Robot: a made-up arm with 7 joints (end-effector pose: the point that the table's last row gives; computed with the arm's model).
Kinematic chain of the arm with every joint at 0, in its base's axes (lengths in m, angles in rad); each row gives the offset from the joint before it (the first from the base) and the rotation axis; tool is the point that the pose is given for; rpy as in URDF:
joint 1: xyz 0 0 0.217 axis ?
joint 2: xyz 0 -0.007 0.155 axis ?
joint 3: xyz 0 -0.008 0.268 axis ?
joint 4: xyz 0 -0.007 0.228 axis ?
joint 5: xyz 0 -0.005 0.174 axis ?
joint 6: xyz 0 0 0.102 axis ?
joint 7: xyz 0 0 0.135 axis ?
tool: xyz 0 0 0 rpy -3.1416 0 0
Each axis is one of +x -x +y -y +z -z.
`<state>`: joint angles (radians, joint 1 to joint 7).
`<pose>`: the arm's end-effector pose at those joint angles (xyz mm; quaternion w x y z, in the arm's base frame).
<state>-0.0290 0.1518 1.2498 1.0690 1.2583 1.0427 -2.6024</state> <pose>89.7 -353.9 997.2 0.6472 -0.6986 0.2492 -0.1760</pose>
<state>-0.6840 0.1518 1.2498 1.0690 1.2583 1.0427 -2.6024</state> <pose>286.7 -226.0 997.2 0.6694 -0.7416 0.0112 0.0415</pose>
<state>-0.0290 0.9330 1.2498 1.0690 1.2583 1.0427 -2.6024</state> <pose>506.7 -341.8 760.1 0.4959 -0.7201 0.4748 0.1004</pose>
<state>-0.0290 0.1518 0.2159 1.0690 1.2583 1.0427 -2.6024</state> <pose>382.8 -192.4 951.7 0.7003 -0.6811 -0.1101 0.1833</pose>
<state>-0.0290 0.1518 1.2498 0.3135 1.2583 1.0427 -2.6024</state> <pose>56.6 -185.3 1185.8 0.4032 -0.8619 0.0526 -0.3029</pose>
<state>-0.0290 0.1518 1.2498 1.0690 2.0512 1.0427 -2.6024</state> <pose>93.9 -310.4 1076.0 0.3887 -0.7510 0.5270 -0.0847</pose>
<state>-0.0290 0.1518 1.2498 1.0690 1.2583 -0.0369 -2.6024</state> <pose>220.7 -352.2 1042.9 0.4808 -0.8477 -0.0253 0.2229</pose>
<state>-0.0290 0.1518 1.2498 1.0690 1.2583 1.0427 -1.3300</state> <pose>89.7 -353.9 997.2 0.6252 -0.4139 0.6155 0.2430</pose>
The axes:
joint 1: -z
joint 2: +y
joint 3: -z
joint 4: +y
joint 5: -z
joint 6: +y
joint 7: -z

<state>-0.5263 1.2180 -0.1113 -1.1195 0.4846 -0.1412 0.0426</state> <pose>453.7 194.3 950.2 0.0240 -0.9995 -0.0197 -0.0022</pose>
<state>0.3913 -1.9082 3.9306 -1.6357 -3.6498 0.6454 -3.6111</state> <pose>-536.3 -46.2 525.6 0.0281 -0.4286 0.8737 0.2284</pose>
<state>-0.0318 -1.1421 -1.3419 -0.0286 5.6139 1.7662 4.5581</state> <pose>-702.9 72.8 641.0 0.4417 0.2487 0.4612 -0.7282</pose>
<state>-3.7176 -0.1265 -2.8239 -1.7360 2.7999 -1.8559 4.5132</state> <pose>-200.0 18.5 973.9 0.2136 0.8123 -0.5398 0.0557</pose>
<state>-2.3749 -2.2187 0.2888 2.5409 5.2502 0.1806 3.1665</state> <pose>228.4 -123.6 451.2 0.1630 0.9516 0.2369 0.1089</pose>
